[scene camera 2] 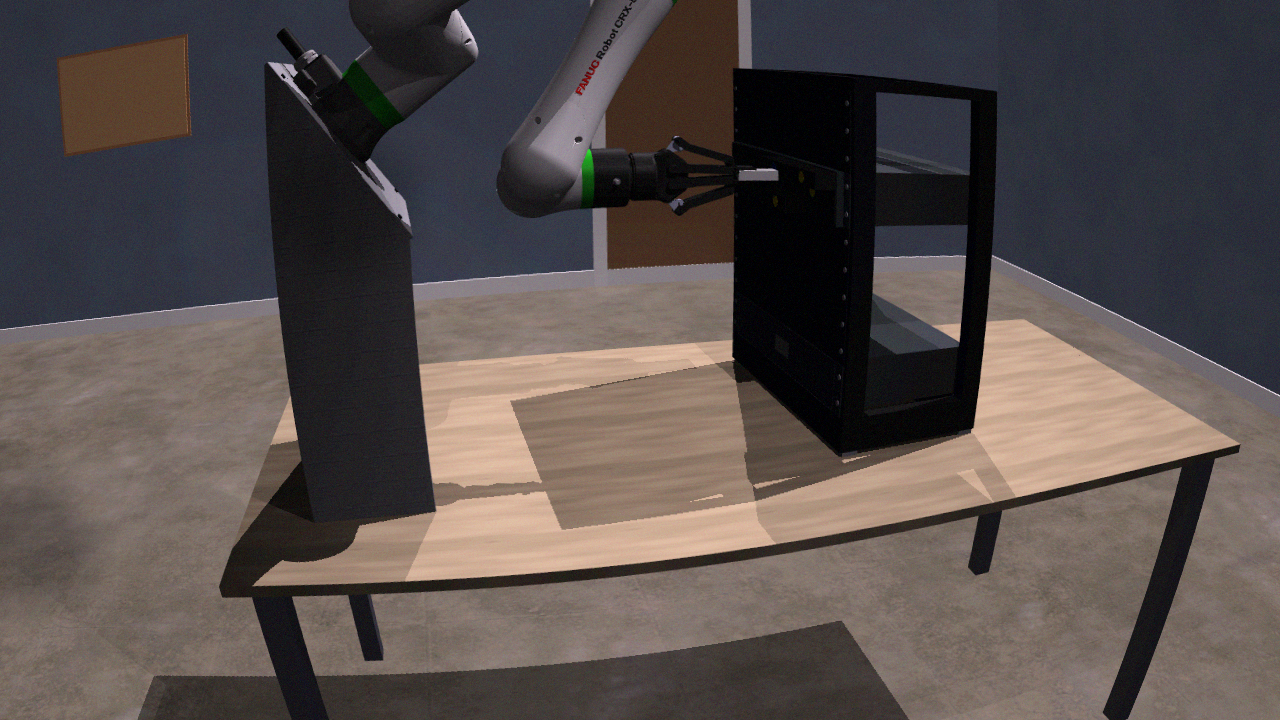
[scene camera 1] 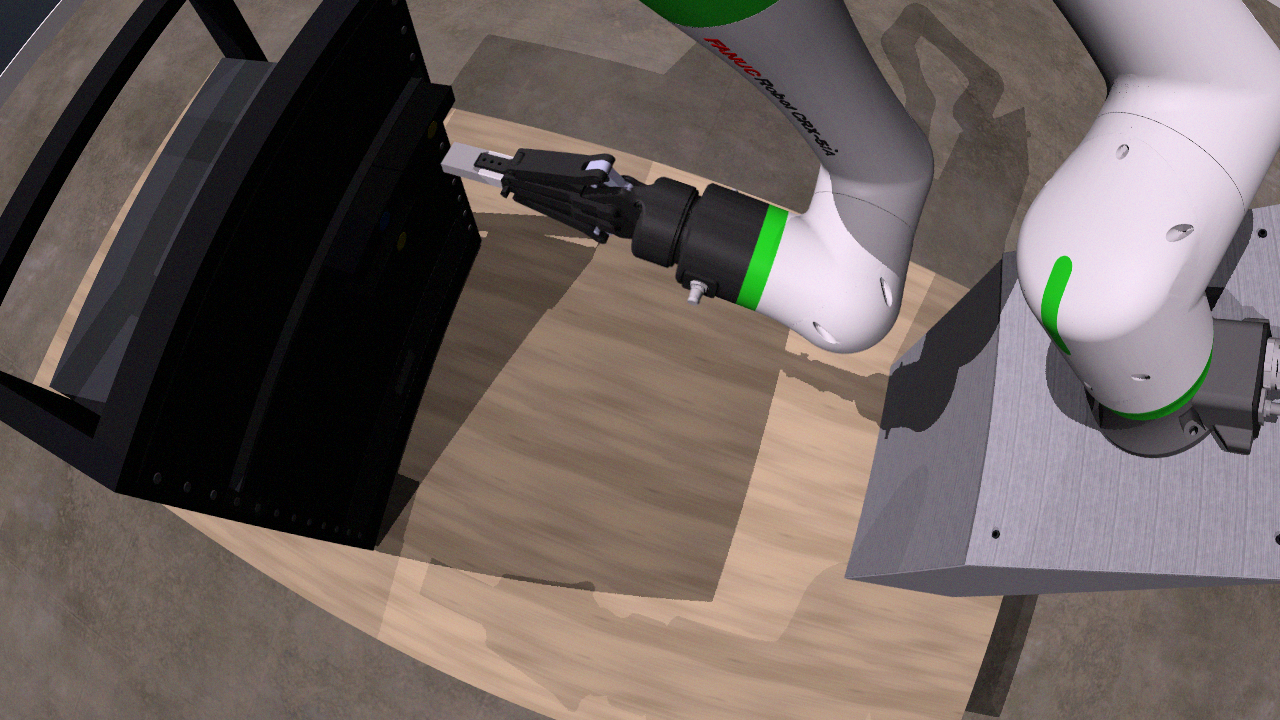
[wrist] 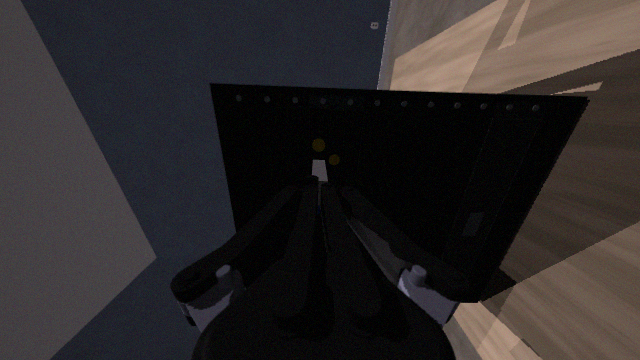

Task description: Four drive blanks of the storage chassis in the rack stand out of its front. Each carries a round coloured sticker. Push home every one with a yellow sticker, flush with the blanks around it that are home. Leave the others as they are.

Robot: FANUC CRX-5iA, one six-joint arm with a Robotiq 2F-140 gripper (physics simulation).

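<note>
The black rack (scene camera 1: pixel 127 429) (scene camera 2: pixel 856 295) (wrist: pixel 420 150) holds the dark storage chassis (scene camera 1: pixel 358 210) (scene camera 2: pixel 839 198). In scene camera 1, one yellow sticker (scene camera 1: pixel 432 129) is near the upper end, another yellow sticker (scene camera 1: pixel 401 240) is lower, and a blue sticker (scene camera 1: pixel 384 221) is beside it. Scene camera 2 shows three yellow stickers, one (scene camera 2: pixel 775 201) apart from the others. The wrist view shows two yellow stickers, one (wrist: pixel 318 145) just above the fingertips. My gripper (scene camera 1: pixel 461 158) (scene camera 2: pixel 759 174) (wrist: pixel 318 169) is shut and empty, its pale tips at the chassis front. Contact and blank depths are too dark to tell.
The rack stands on the wooden table (scene camera 1: pixel 608 429) (scene camera 2: pixel 644 447). A grey pedestal (scene camera 1: pixel 948 447) (scene camera 2: pixel 349 358) carries the arm. A grey unit (scene camera 2: pixel 921 198) sits behind the chassis front, and another box (scene camera 2: pixel 913 367) is low in the rack.
</note>
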